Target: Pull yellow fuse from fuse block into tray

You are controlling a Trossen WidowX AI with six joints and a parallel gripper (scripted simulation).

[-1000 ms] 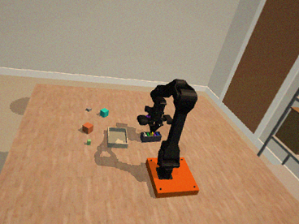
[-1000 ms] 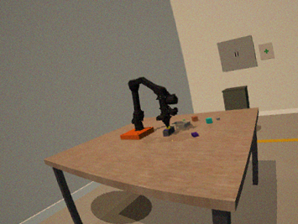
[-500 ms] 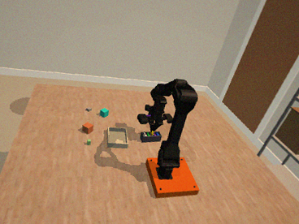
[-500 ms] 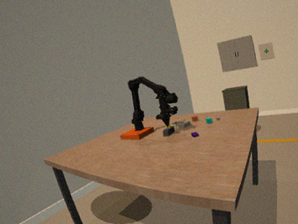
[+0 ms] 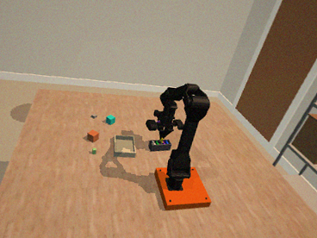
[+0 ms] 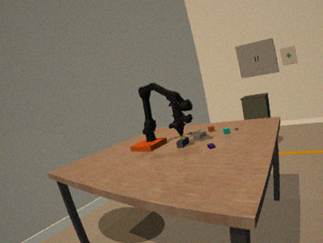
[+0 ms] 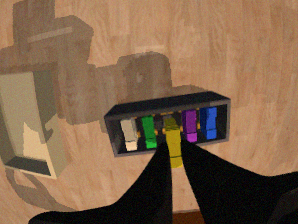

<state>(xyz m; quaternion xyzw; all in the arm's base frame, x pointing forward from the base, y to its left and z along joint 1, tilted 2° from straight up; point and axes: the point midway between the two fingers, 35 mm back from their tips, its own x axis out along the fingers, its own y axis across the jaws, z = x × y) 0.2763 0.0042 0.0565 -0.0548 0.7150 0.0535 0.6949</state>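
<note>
Now: gripper tip 10 mm past the grey tray, 180 mm to the right of it and 60 mm above it. From my gripper tip the other things lie so: teal cube (210 mm ahead, 250 mm to the left, 50 mm below); then purple block (220 mm ahead, 40 mm to the right, 60 mm below); then yellow fuse (10 mm below).
</note>
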